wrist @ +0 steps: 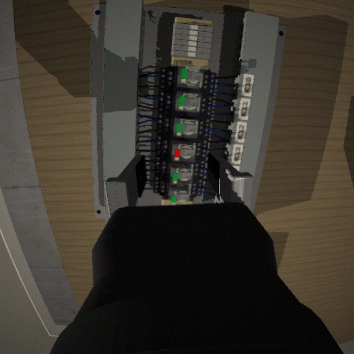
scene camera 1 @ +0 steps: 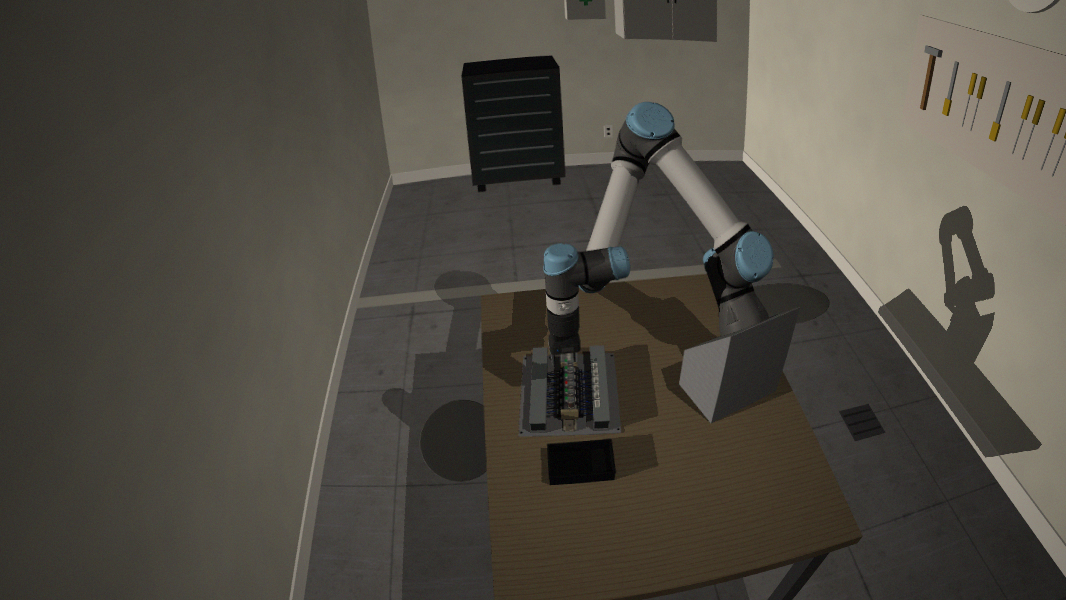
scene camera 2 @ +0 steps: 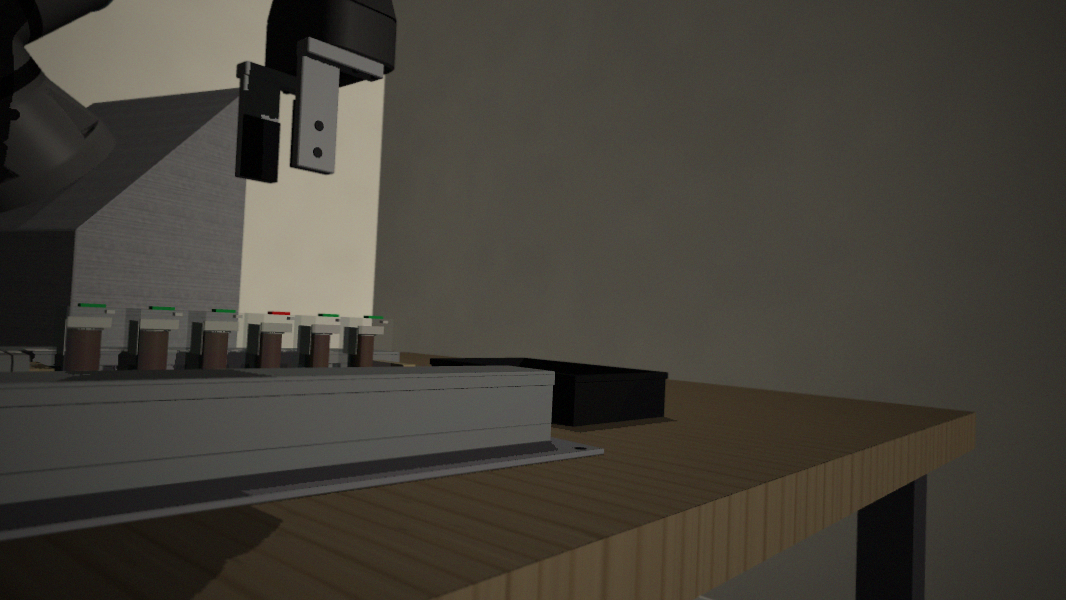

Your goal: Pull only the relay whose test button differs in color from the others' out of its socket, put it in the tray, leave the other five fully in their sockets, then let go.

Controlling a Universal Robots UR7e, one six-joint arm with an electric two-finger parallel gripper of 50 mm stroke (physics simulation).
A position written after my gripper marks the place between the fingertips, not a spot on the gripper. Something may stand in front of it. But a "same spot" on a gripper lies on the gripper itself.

My gripper shows in the wrist view, in scene camera 1 [564, 360] and in scene camera 2. The same spot on my gripper: [scene camera 2: 316, 87] is [wrist: 133, 181].
